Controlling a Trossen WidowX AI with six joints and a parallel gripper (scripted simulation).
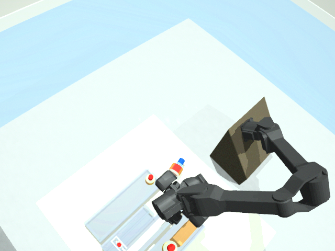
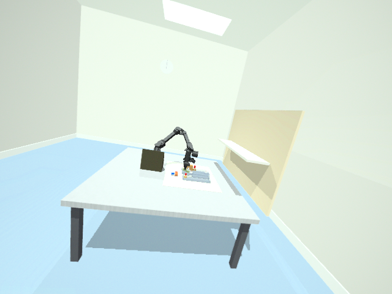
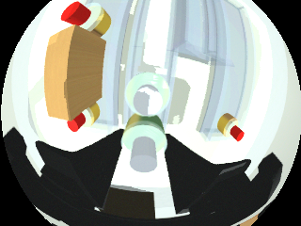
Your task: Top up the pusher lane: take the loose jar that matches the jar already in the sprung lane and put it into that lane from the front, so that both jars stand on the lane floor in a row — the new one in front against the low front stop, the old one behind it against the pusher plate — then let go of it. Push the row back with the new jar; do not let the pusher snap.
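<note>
The tan block lies 80 mm to the left of my gripper tip, 50 mm ahead of it and 10 mm below it.
</note>
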